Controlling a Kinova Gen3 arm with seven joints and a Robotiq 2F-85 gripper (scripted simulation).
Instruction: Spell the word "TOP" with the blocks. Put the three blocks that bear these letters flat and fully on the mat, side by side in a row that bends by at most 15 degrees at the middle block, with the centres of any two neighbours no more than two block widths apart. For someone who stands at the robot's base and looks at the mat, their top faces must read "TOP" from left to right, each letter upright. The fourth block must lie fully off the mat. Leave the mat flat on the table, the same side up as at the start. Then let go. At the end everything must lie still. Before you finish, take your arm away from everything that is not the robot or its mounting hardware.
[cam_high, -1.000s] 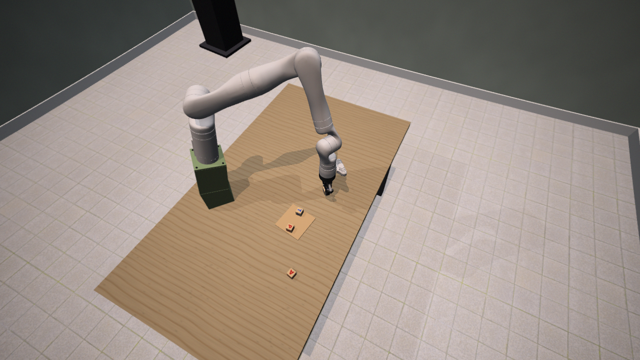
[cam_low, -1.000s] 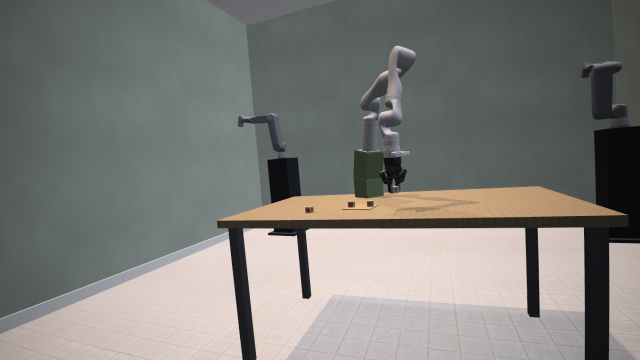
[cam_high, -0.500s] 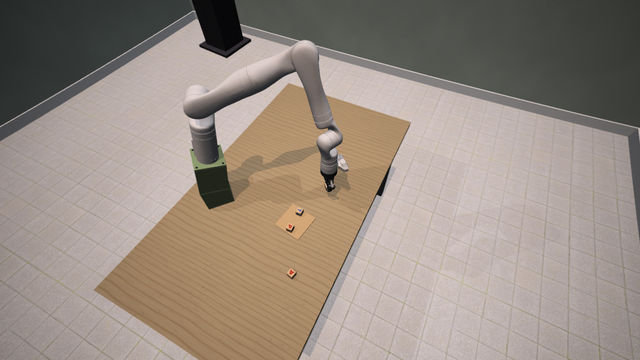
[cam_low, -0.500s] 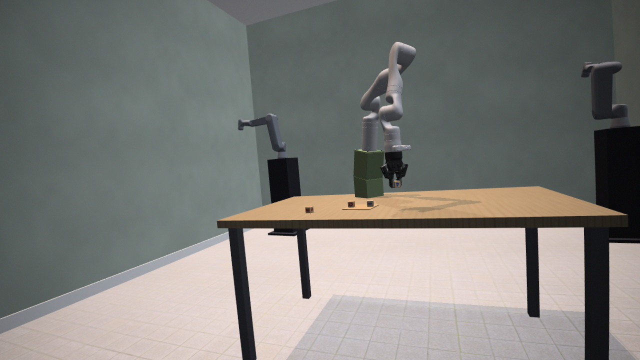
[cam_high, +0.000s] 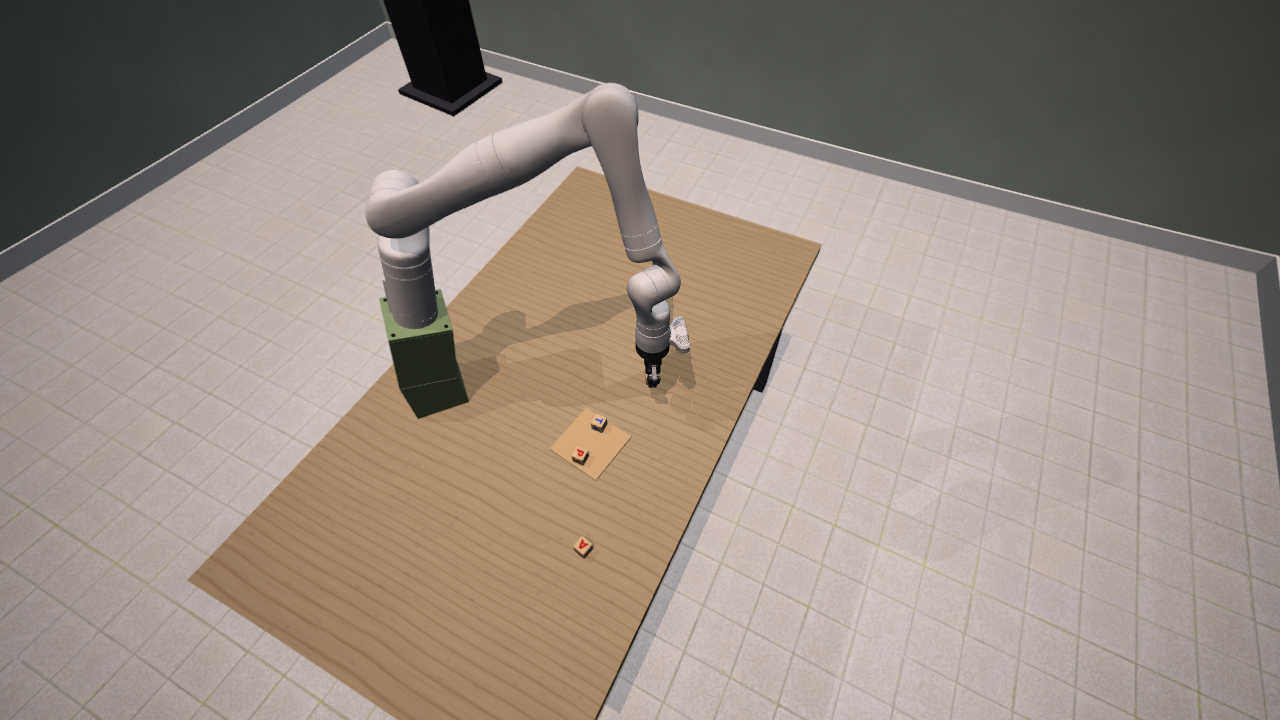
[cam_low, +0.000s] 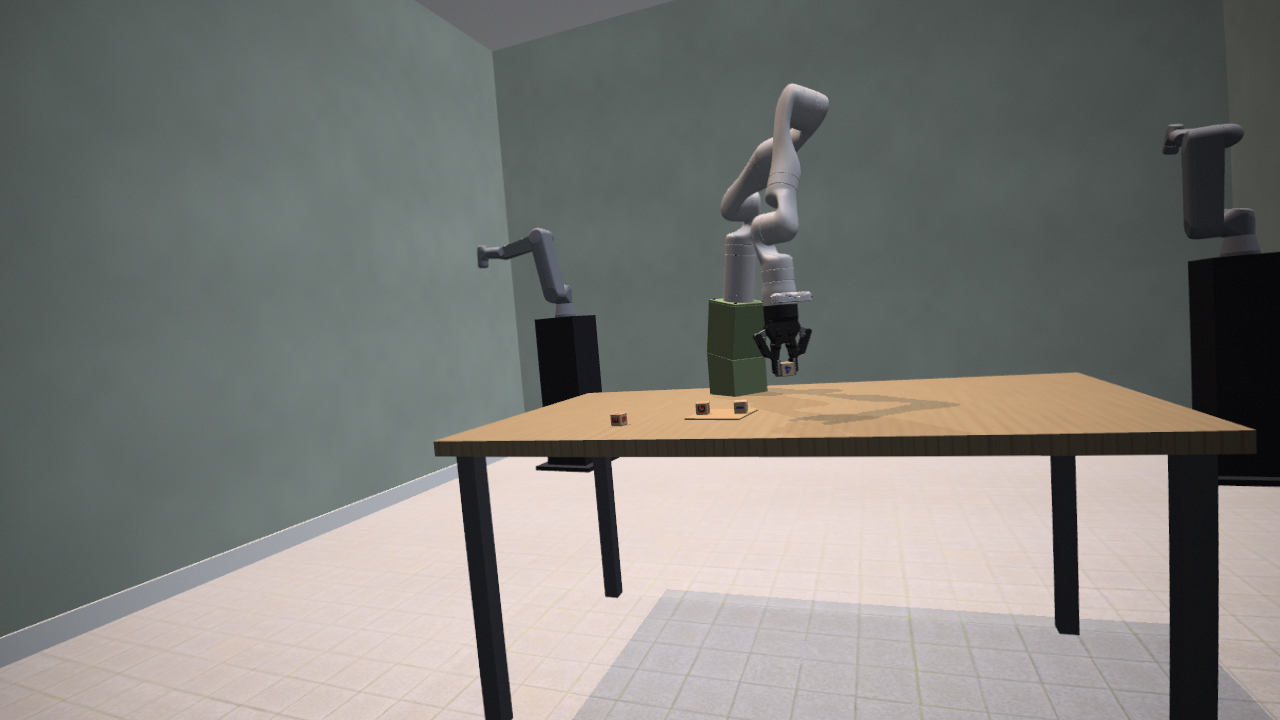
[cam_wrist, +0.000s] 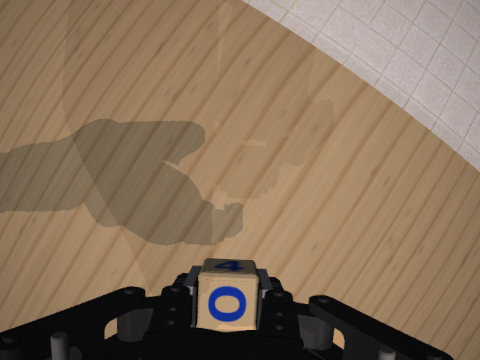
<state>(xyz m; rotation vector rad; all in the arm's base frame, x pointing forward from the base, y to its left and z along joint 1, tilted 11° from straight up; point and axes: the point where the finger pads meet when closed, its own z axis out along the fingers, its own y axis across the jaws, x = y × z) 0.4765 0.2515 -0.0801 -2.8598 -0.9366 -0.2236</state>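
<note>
Now: the tan mat 18 cm to the right of my hand, 11 cm below it and 6 cm behind it.
</note>
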